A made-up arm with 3 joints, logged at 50 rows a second.
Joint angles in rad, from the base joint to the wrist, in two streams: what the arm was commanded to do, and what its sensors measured. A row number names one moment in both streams.
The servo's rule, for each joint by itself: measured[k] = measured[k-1] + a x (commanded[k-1-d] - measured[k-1]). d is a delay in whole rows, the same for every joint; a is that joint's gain. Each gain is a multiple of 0.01, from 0.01 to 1. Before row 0 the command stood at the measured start. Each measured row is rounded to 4 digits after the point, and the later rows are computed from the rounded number. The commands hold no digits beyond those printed.
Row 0, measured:
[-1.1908 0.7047 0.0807]
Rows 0 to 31, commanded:
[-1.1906 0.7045 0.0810]
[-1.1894 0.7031 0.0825]
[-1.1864 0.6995 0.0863]
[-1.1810 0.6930 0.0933]
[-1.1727 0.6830 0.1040]
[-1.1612 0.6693 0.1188]
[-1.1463 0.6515 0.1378]
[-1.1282 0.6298 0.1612]
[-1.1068 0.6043 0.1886]
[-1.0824 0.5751 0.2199]
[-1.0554 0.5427 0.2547]
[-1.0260 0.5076 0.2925]
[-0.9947 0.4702 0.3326]
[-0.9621 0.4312 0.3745]
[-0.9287 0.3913 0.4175]
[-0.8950 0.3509 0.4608]
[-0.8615 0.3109 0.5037]
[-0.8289 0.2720 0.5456]
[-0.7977 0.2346 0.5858]
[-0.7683 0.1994 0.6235]
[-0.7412 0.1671 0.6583]
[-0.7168 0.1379 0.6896]
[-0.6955 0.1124 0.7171]
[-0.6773 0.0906 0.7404]
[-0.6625 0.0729 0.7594]
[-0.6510 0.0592 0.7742]
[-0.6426 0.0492 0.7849]
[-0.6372 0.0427 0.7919]
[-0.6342 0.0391 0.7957]
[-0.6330 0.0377 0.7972]
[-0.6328 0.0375 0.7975]
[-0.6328 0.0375 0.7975]
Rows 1 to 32, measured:
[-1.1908 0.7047 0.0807]
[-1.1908 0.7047 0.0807]
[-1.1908 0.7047 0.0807]
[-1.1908 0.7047 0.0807]
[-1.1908 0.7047 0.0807]
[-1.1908 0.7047 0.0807]
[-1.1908 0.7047 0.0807]
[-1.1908 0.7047 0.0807]
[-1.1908 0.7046 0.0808]
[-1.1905 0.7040 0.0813]
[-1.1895 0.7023 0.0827]
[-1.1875 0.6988 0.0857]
[-1.1839 0.6928 0.0908]
[-1.1785 0.6839 0.0986]
[-1.1708 0.6716 0.1096]
[-1.1606 0.6557 0.1240]
[-1.1477 0.6362 0.1421]
[-1.1320 0.6130 0.1639]
[-1.1136 0.5863 0.1893]
[-1.0926 0.5564 0.2182]
[-1.0691 0.5236 0.2502]
[-1.0434 0.4885 0.2850]
[-1.0159 0.4516 0.3221]
[-0.9869 0.4133 0.3609]
[-0.9568 0.3744 0.4009]
[-0.9261 0.3355 0.4414]
[-0.8953 0.2972 0.4818]
[-0.8648 0.2600 0.5215]
[-0.8351 0.2247 0.5598]
[-0.8067 0.1917 0.5961]
[-0.7800 0.1616 0.6300]
[-0.7554 0.1346 0.6609]
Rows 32 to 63, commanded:
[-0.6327 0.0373 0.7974]
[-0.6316 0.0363 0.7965]
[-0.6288 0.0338 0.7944]
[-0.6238 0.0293 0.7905]
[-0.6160 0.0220 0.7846]
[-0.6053 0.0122 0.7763]
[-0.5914 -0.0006 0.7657]
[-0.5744 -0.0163 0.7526]
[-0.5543 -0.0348 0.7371]
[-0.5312 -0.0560 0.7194]
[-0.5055 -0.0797 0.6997]
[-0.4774 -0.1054 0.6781]
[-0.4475 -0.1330 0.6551]
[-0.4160 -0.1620 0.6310]
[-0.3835 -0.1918 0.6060]
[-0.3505 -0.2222 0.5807]
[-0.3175 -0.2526 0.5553]
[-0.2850 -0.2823 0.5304]
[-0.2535 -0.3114 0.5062]
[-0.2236 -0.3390 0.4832]
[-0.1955 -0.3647 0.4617]
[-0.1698 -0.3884 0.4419]
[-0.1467 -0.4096 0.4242]
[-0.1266 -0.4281 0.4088]
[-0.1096 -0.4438 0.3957]
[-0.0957 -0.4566 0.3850]
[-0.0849 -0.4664 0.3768]
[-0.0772 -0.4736 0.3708]
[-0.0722 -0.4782 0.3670]
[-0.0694 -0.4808 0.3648]
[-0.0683 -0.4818 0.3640]
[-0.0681 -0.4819 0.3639]
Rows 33 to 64, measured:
[-0.7331 0.1112 0.6885]
[-0.7134 0.0914 0.7125]
[-0.6964 0.0754 0.7328]
[-0.6822 0.0630 0.7493]
[-0.6707 0.0539 0.7623]
[-0.6617 0.0477 0.7721]
[-0.6548 0.0438 0.7792]
[-0.6495 0.0414 0.7843]
[-0.6455 0.0398 0.7880]
[-0.6422 0.0385 0.7904]
[-0.6390 0.0367 0.7915]
[-0.6354 0.0339 0.7912]
[-0.6307 0.0294 0.7894]
[-0.6246 0.0229 0.7857]
[-0.6166 0.0140 0.7801]
[-0.6065 0.0025 0.7724]
[-0.5940 -0.0117 0.7625]
[-0.5789 -0.0285 0.7504]
[-0.5613 -0.0480 0.7362]
[-0.5412 -0.0698 0.7199]
[-0.5187 -0.0938 0.7018]
[-0.4941 -0.1197 0.6820]
[-0.4676 -0.1471 0.6607]
[-0.4395 -0.1756 0.6383]
[-0.4102 -0.2049 0.6151]
[-0.3802 -0.2343 0.5914]
[-0.3498 -0.2636 0.5675]
[-0.3195 -0.2923 0.5439]
[-0.2897 -0.3198 0.5209]
[-0.2609 -0.3459 0.4988]
[-0.2335 -0.3701 0.4779]
[-0.2078 -0.3921 0.4586]

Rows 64 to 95, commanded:
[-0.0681 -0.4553 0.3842]
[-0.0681 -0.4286 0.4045]
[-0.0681 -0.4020 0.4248]
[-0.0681 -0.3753 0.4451]
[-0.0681 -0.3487 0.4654]
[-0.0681 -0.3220 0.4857]
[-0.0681 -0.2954 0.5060]
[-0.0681 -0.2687 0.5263]
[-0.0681 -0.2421 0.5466]
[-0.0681 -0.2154 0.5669]
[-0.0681 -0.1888 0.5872]
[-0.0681 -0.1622 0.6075]
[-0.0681 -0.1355 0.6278]
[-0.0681 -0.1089 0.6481]
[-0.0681 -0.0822 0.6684]
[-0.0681 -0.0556 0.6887]
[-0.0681 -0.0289 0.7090]
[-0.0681 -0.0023 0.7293]
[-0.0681 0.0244 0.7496]
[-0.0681 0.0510 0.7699]
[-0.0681 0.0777 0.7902]
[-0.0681 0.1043 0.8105]
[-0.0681 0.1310 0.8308]
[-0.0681 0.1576 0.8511]
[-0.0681 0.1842 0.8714]
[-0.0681 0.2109 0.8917]
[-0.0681 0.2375 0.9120]
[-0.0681 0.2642 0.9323]
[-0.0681 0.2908 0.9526]
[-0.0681 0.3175 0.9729]
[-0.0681 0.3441 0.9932]
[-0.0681 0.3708 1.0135]
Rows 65 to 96, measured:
[-0.1842 -0.4117 0.4410]
[-0.1630 -0.4288 0.4253]
[-0.1443 -0.4431 0.4117]
[-0.1282 -0.4547 0.4002]
[-0.1148 -0.4636 0.3909]
[-0.1039 -0.4701 0.3836]
[-0.0954 -0.4745 0.3781]
[-0.0888 -0.4773 0.3741]
[-0.0838 -0.4689 0.3769]
[-0.0800 -0.4536 0.3846]
[-0.0771 -0.4340 0.3959]
[-0.0749 -0.4117 0.4097]
[-0.0733 -0.3878 0.4253]
[-0.0721 -0.3628 0.4422]
[-0.0711 -0.3372 0.4601]
[-0.0704 -0.3112 0.4786]
[-0.0698 -0.2849 0.4976]
[-0.0694 -0.2585 0.5170]
[-0.0691 -0.2320 0.5367]
[-0.0689 -0.2055 0.5565]
[-0.0687 -0.1789 0.5765]
[-0.0686 -0.1523 0.5965]
[-0.0685 -0.1257 0.6166]
[-0.0684 -0.0991 0.6368]
[-0.0683 -0.0724 0.6570]
[-0.0683 -0.0458 0.6772]
[-0.0683 -0.0191 0.6975]
[-0.0683 0.0075 0.7178]
[-0.0683 0.0342 0.7381]
[-0.0683 0.0608 0.7584]
[-0.0683 0.0875 0.7787]
[-0.0683 0.1141 0.7990]

